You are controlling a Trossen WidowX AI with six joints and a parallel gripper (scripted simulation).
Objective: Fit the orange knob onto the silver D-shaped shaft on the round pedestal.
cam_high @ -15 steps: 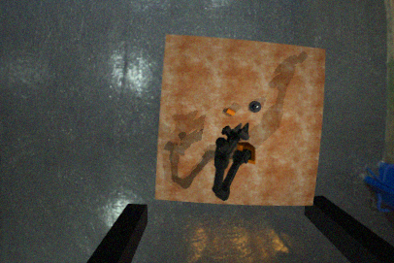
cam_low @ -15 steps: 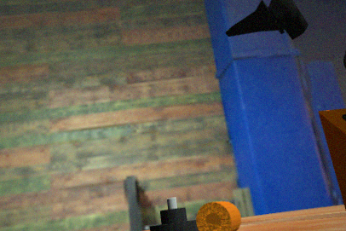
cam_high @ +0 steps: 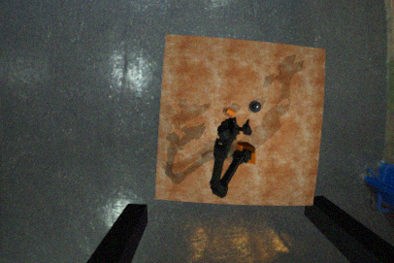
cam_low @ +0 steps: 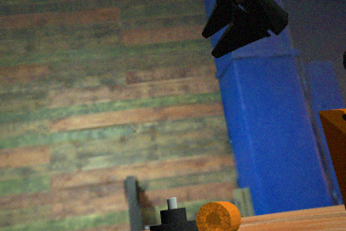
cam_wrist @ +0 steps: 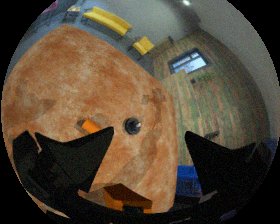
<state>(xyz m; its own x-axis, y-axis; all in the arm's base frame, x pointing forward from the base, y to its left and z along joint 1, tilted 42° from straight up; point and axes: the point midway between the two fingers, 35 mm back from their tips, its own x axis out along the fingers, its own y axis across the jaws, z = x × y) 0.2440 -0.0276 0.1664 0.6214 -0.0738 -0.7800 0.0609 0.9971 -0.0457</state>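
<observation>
Now: the orange knob 240 mm below my gripper tip, 40 mm ahead of it and 30 mm to the left of it. Also, from my gripper tip: dark round pedestal 230 mm below, 170 mm to the right, 70 mm ahead.
</observation>
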